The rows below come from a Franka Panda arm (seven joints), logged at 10 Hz.
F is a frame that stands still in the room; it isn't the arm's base.
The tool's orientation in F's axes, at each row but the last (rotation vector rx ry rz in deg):
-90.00, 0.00, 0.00
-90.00, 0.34, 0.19
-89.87, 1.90, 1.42
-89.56, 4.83, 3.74
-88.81, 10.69, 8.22
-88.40, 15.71, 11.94
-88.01, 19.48, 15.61
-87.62, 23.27, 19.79
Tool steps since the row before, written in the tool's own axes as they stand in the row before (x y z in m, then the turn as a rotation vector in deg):
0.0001, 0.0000, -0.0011, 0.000, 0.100, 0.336
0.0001, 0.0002, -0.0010, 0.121, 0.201, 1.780
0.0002, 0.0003, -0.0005, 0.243, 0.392, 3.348
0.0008, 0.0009, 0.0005, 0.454, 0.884, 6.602
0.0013, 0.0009, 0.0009, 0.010, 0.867, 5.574
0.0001, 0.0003, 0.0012, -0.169, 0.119, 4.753
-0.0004, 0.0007, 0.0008, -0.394, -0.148, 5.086
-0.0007, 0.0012, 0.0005, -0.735, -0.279, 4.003
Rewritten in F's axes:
0.0001, -0.0011, 0.0000, 0.000, 0.336, -0.100
0.0001, -0.0010, -0.0002, 0.123, 1.780, -0.202
0.0002, -0.0005, -0.0003, 0.246, 3.348, -0.394
0.0007, 0.0005, -0.0010, 0.450, 6.602, -0.885
0.0011, 0.0009, -0.0011, -0.011, 5.586, -0.787
0.0001, 0.0012, -0.0003, 0.010, 4.757, -0.026
-0.0006, 0.0008, -0.0005, -0.081, 5.093, 0.307
-0.0012, 0.0005, -0.0007, -0.365, 4.021, 0.583

